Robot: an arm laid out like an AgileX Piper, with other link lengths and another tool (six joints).
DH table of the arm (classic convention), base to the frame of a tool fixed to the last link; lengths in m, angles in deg. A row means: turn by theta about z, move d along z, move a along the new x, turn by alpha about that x. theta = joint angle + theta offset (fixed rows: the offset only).
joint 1: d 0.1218  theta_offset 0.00  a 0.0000  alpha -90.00
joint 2: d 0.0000  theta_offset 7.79  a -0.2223  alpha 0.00
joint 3: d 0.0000  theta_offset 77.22  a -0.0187  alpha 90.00
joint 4: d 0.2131  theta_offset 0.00  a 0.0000  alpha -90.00
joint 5: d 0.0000  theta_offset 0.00  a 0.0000  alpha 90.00
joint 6: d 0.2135  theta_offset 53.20  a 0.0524  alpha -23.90
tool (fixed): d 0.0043  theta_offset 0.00  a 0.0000  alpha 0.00
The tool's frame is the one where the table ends.
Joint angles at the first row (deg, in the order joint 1, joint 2, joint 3, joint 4, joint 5, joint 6):
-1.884, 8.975, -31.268, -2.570, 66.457, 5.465
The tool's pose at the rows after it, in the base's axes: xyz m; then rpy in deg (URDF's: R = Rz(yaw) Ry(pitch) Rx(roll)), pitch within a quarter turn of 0, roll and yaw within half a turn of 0:
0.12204 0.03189 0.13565 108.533 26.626 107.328
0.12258 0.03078 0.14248 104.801 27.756 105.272
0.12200 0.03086 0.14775 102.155 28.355 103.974
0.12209 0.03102 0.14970 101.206 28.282 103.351
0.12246 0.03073 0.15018 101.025 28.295 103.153
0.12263 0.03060 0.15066 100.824 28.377 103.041
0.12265 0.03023 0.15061 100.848 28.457 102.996
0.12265 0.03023 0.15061 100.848 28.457 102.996
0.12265 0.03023 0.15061 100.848 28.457 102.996
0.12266 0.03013 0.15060 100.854 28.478 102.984
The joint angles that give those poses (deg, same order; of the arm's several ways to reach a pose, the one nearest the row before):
-1.883, 5.201, -28.468, -2.691, 65.418, 5.586
-1.886, 1.996, -28.212, -3.039, 64.875, 5.927
-1.888, -0.283, -28.214, -3.037, 64.752, 6.035
-1.885, -0.946, -28.213, -3.039, 64.646, 6.385
-1.885, -0.966, -28.212, -3.134, 64.514, 6.514
-1.889, -1.065, -28.213, -3.167, 64.421, 6.510
-1.886, -1.066, -28.213, -3.270, 64.422, 6.513
-1.886, -1.066, -28.213, -3.270, 64.422, 6.513
-1.886, -1.066, -28.213, -3.270, 64.422, 6.513
-1.882, -1.064, -28.213, -3.300, 64.421, 6.517

